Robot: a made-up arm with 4 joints.
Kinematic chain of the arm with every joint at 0, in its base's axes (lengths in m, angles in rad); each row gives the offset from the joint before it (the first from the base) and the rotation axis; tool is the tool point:
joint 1: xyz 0 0 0.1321 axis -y
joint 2: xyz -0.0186 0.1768 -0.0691 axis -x
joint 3: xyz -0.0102 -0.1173 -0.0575 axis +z
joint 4: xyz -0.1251 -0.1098 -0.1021 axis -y
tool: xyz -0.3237 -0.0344 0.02
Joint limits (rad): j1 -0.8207..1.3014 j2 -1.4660..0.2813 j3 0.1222..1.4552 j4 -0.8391..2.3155
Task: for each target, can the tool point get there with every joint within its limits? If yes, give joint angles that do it. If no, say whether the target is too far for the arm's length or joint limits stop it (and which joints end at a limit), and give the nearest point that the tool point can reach.
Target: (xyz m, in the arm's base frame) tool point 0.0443 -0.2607 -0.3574
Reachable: yes | joints 0.8067 -0.1358 0.5649 0.3109
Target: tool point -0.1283 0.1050 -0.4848
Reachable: yes | joints -0.1581 -0.4179 0.6040 1.7085
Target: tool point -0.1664 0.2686 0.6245
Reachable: no: joint limits stop it (at a limit: joint 1, joint 2, joint 3, joint 4) | nearest point -0.1516 -0.0854 0.4491 | short by 0.395 m
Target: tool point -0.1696 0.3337 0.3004
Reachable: no: joint limits stop it (at a limit: joint 2, joint 3, joint 4) | nearest point -0.2494 -0.0854 0.3796 | short by 0.434 m
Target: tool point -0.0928 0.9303 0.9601
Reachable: no: too far | nearest point 0.1936 0.5800 0.2069 | short by 0.879 m
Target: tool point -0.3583 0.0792 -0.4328
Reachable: yes | joints -0.1781 -1.0874 0.7661 0.0918
